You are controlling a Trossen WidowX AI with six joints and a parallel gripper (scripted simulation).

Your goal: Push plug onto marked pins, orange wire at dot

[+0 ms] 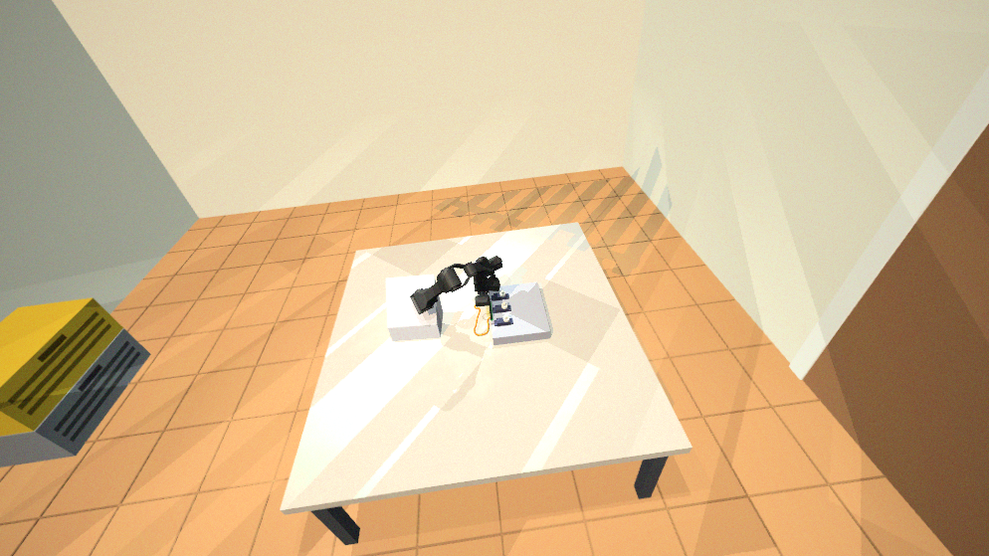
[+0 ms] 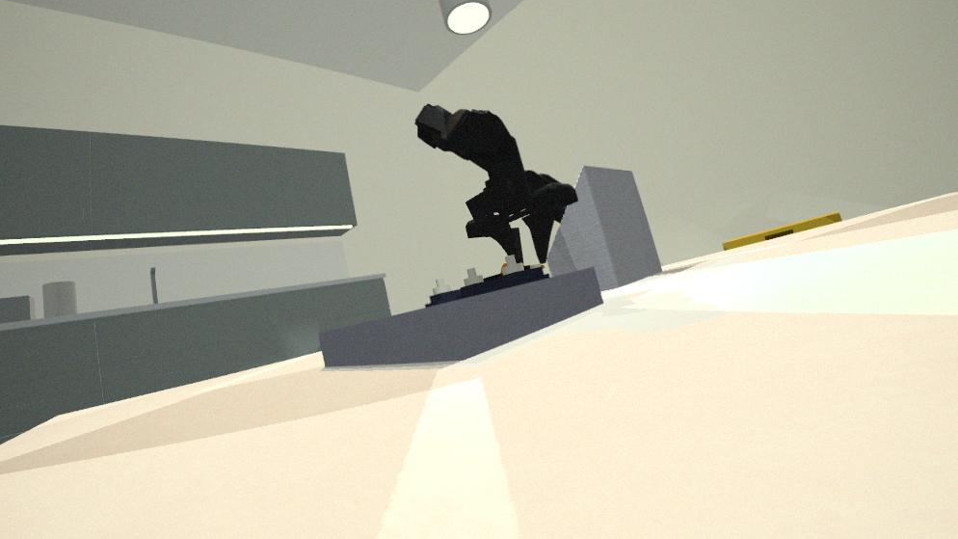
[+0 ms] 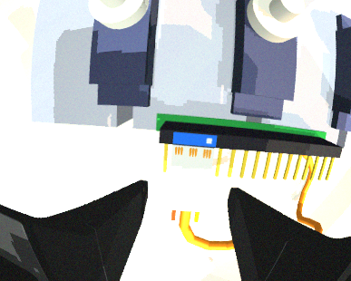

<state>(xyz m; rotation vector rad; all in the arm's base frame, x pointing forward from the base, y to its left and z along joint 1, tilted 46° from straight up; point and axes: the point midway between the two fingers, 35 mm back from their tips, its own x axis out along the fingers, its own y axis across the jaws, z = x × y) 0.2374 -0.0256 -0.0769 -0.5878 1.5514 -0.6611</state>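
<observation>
Now: the blue band 30 mm ahead of my gripper tip. Round my gripper tip: grey-white holder: 190 mm ahead, 40 mm to the right, 50 mm below.
</observation>
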